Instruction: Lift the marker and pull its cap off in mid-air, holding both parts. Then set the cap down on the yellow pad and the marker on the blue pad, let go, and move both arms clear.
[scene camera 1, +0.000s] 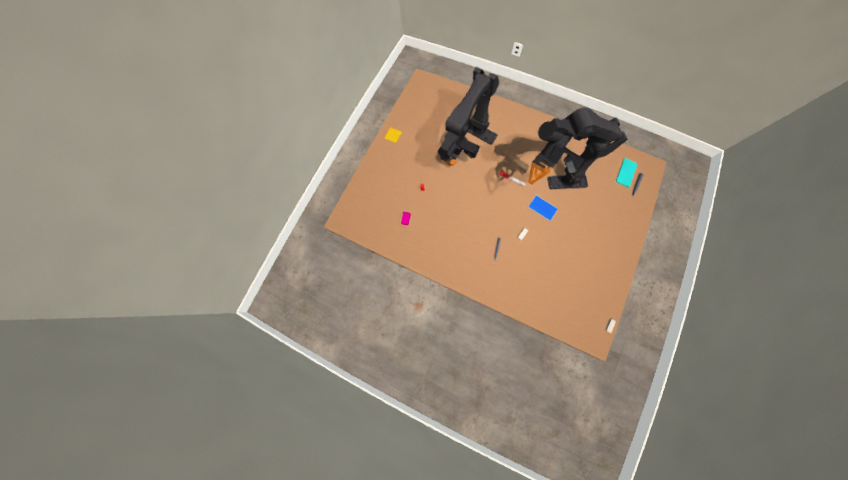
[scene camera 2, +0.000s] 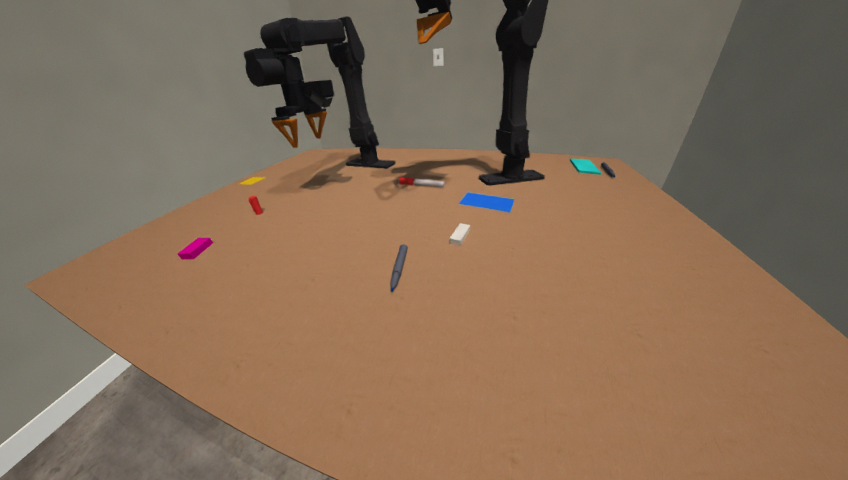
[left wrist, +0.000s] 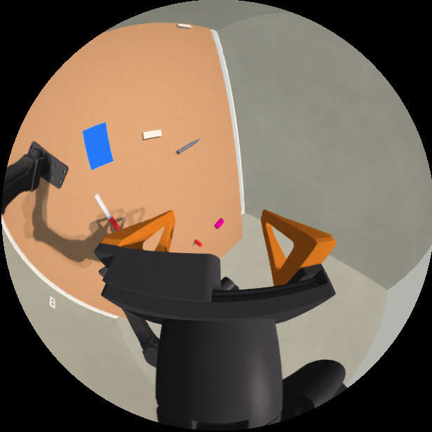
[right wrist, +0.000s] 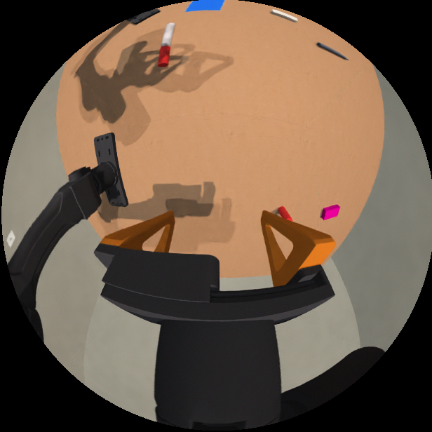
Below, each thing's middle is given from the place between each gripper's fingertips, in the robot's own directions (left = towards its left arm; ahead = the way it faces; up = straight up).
My right gripper is now 8 cm past the blue pad (left wrist: 95, 138), 49 cm to the right of it and 15 cm above it.
The blue pad is 370 mm below my left hand, 130 mm to the left of it and 120 mm behind it.
